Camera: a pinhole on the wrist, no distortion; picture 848 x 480 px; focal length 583.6 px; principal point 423.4 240.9 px. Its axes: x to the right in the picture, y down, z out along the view. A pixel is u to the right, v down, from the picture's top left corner.
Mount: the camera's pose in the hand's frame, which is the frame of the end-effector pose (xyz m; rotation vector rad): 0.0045 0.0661 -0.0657 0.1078 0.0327 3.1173
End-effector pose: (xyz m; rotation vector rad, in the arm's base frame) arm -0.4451 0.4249 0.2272 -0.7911 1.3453 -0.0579
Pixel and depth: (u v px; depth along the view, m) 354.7 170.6 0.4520
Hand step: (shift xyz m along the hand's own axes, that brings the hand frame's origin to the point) 0.0901 0.1284 0.3803
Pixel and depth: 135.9 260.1 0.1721
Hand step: 0.1009 0.0620 0.1002
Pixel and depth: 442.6 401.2 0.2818
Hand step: 0.0131 -0.0054 0.2177
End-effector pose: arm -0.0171 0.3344 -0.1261 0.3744 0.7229 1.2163
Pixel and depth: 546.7 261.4 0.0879
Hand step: -0.0080 0.0652 0.0233
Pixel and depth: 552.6 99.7 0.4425
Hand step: -0.0602 0.1843 0.3801
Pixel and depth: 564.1 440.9 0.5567
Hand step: -0.0949 -0.1103 0.5029
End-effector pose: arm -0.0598 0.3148 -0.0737 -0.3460 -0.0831 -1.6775
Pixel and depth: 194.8 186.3 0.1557
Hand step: 0.0764 0.0824 0.0851
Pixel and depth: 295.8 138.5 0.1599
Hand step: 0.0511 0.0966 0.0908
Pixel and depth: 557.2 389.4 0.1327
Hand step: -0.0174 0.0357 0.0695
